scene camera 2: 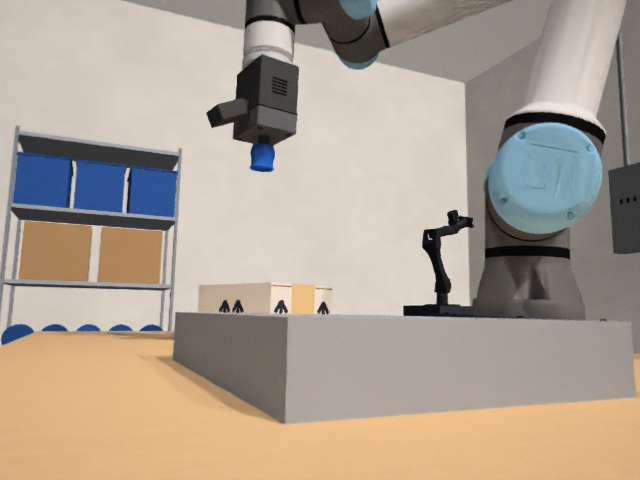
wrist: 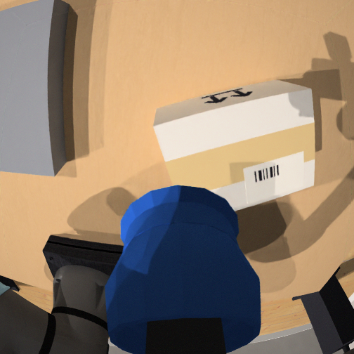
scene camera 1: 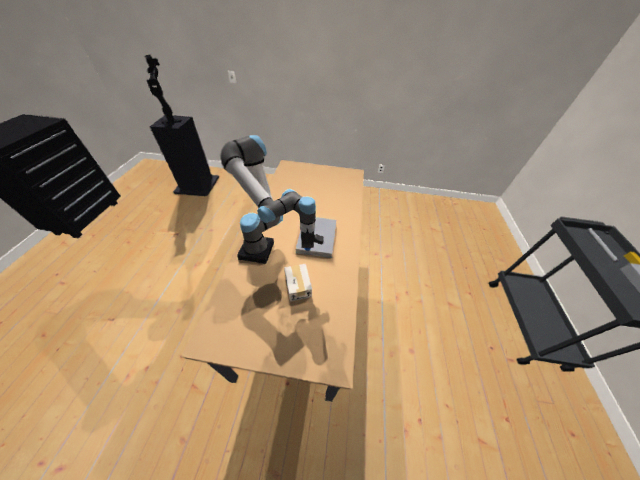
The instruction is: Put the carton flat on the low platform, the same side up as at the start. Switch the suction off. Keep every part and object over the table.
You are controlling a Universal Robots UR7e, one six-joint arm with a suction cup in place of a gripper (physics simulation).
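Pixels of known places: hand, tool point: (scene camera 2: 261,168) (scene camera 1: 307,248); arm's base, link origin: (scene camera 2: 526,317) (scene camera 1: 255,245).
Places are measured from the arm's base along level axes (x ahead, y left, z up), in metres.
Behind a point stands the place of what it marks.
Observation:
The white carton (scene camera 1: 298,282) @(x 0.318, y -0.276, z 0.043 m) (scene camera 2: 235,297) @(x 0.369, y -0.218, z 0.022 m) (wrist: 240,145) lies flat on the table (scene camera 1: 330,188) @(x 0.463, y 0.745, z -0.047 m) (scene camera 2: 129,413) @(x 0.581, y 0.248, z -0.047 m) (wrist: 130,45), its side with the yellow tape strip and barcode label facing up. Black arrows mark its sides. It stands apart from the low grey platform (scene camera 1: 324,232) @(x 0.441, y 0.165, z 0.001 m) (scene camera 2: 413,361) @(x 0.453, y 0.307, z -0.021 m) (wrist: 25,90), whose top bears nothing that I can see. In scene camera 2, the platform's edge hides the carton's bottom. My gripper, a blue suction cup (scene camera 1: 307,249) (scene camera 2: 262,169) (wrist: 179,200), points down, off and empty, high above the carton and platform and touching neither.
The arm's base (scene camera 1: 254,248) @(x 0.016, y -0.064, z 0.046 m) (scene camera 2: 529,284) @(x 0.041, y 0.041, z 0.045 m) (wrist: 82,280) stands on the table beside the carton and platform. Away from the table are a black drawer cabinet (scene camera 1: 56,175), a pedestal (scene camera 1: 183,155) with a small black arm, a cart (scene camera 1: 542,315) and a shelf rack (scene camera 2: 98,212).

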